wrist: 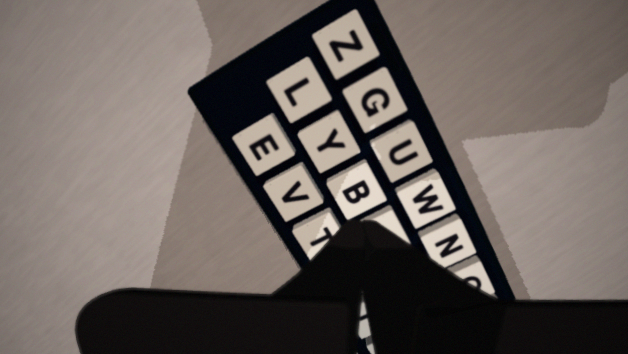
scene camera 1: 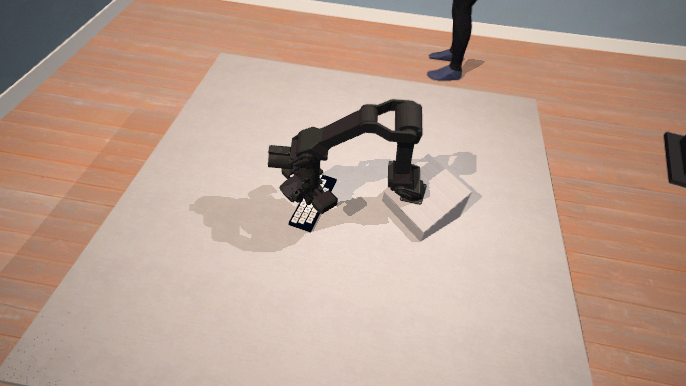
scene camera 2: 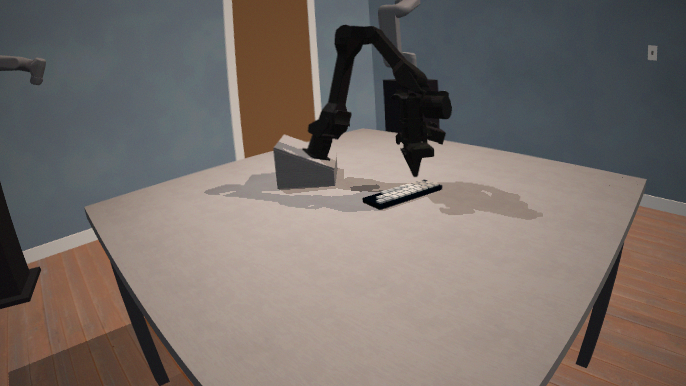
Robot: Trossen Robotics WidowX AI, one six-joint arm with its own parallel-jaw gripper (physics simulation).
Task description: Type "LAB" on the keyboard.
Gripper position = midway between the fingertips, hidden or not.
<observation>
I see my gripper (scene camera 2: 415, 176) and a keyboard (scene camera 2: 406, 192).
The keyboard shows as well in scene camera 1 (scene camera 1: 309, 213). My gripper also shows in the wrist view (wrist: 360, 234) and in scene camera 1 (scene camera 1: 308, 204).
</observation>
